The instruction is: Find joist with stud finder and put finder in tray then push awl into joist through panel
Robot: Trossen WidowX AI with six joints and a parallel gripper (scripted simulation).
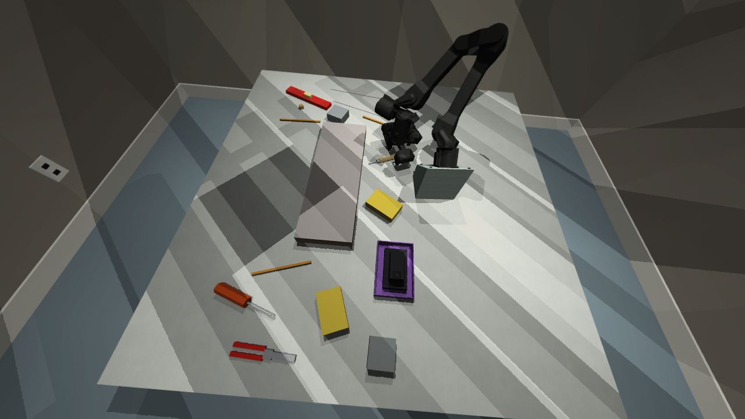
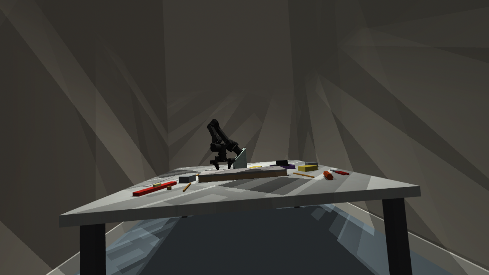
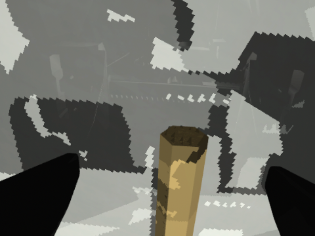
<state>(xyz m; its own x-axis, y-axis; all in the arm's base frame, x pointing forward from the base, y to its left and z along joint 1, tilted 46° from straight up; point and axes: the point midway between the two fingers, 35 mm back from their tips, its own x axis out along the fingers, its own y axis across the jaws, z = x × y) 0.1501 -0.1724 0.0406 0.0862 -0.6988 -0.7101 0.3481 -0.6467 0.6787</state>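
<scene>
Now: the awl 5 cm ahead of my gripper tip and 2 cm to the left of it. Round my gripper tip: purple tray (45 cm to the left, 1 cm ahead, 1 cm above); stud finder (47 cm to the left, 5 cm above, 1 cm ahead); red level (39 cm ahead, 34 cm to the right, 1 cm above).
</scene>
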